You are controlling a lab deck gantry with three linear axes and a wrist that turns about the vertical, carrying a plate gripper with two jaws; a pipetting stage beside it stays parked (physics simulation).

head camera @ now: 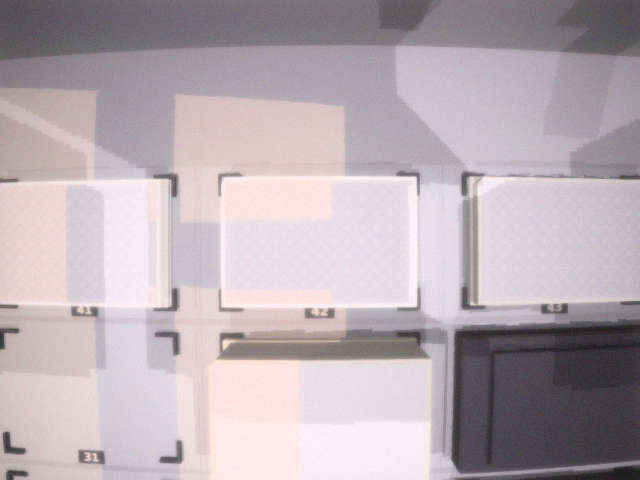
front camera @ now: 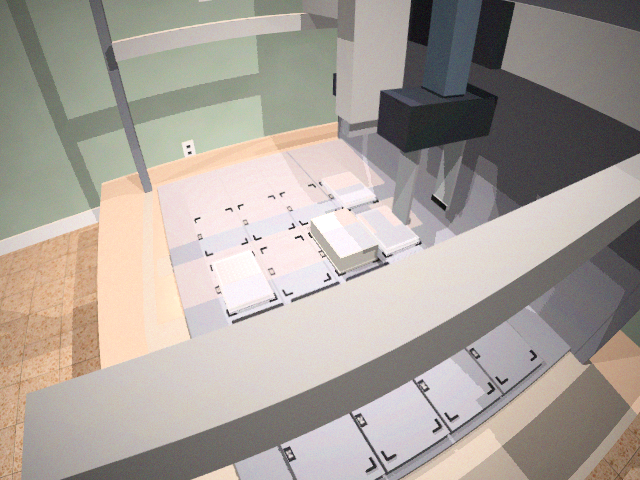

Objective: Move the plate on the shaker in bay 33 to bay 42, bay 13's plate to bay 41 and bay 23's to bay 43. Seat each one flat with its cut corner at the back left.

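Places are measured from the robot's base along level axes (x up, y back, z right), in metres.
Pixels of known places: gripper, fingertip midpoint: (front camera: 421, 210); robot's base at its link origin: (front camera: 195, 220).
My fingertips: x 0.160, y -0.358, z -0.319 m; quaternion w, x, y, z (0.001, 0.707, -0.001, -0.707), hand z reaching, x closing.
Ahead of a thing's pixels: the offset from my fingertips to its top centre.
A white plate {dx -0.146, dy +0.294, dz -0.045 m} (front camera: 352, 192) (head camera: 82, 242) lies flat at bay 41; its left end is cut off in the head view. A second white plate {dx -0.146, dy +0.130, dz -0.045 m} (front camera: 388, 229) (head camera: 319, 248) lies flat inside the corner marks of bay 42; I cannot make out its cut corner. A third white plate {dx -0.146, dy -0.034, dz -0.045 m} (head camera: 563, 242) lies flat at bay 43, with its cut corner at the back left; its right end is out of view. The dark shaker {dx -0.129, dy -0.038, dz +0.061 m} (head camera: 563, 413) in bay 33 bears no plate. My gripper (front camera: 424, 212) is open and empty, raised above the bay 42 area. Bays 13 and 23 are hidden or out of view.
A tall cream box {dx -0.118, dy +0.130, dz +0.062 m} (front camera: 345, 240) (head camera: 320, 423) stands in bay 32, in front of bay 42. Another white plate {dx -0.146, dy +0.130, dz +0.276 m} (front camera: 244, 281) lies at bay 12. Bay 31 shows bare corner marks. A thick grey beam (front camera: 330, 330) crosses the front view and hides part of the deck.
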